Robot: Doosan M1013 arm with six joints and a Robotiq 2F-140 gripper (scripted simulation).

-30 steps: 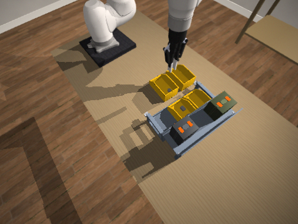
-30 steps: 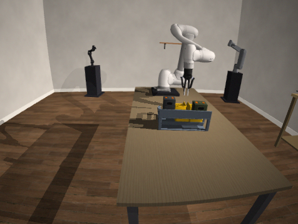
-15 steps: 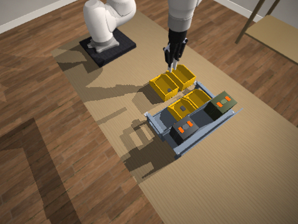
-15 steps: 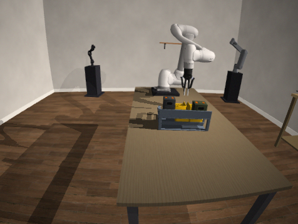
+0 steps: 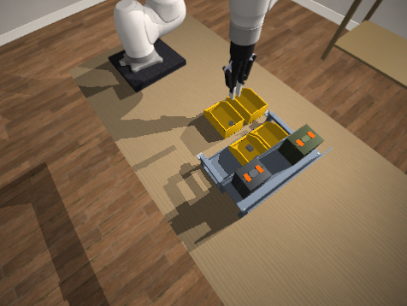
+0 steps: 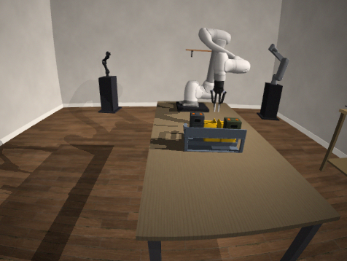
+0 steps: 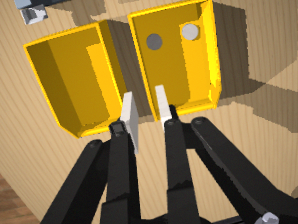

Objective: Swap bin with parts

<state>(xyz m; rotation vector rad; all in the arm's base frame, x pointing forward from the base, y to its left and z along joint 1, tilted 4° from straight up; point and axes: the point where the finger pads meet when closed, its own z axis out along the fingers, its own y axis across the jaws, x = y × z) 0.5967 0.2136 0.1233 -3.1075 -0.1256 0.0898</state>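
Right now my hand is 13 cm short of the shelf lip, 6 cm to the left of it and 17 cm above it. The rest, counted from my hand: dark grey box: 32 cm ahead, 16 cm to the right, 2 cm below; green box: 31 cm ahead, 7 cm to the left, 3 cm below.
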